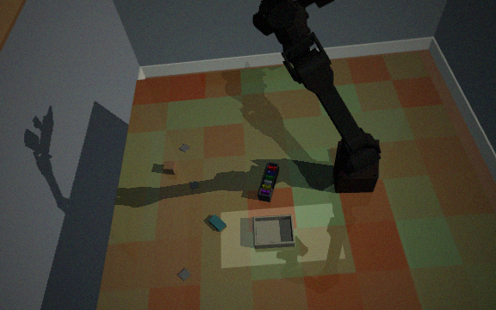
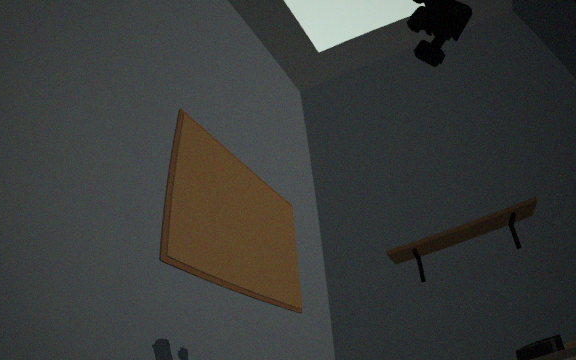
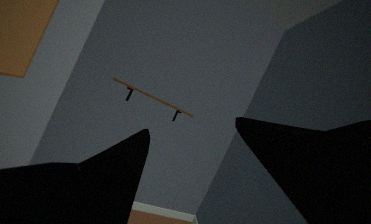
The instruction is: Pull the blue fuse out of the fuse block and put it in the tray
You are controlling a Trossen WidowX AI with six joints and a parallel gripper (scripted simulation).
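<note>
Right now the blue fuse is 7 cm ahead of my gripper tip, 9 cm to the left of it and 68 cm below it. Also, from my gripper tip: tan cube (45 cm ahead, 5 cm to the left, 69 cm below); then teal block (26 cm ahead, 28 cm to the left, 70 cm below); then grey tray (6 cm ahead, 31 cm to the left, 71 cm below).
</note>
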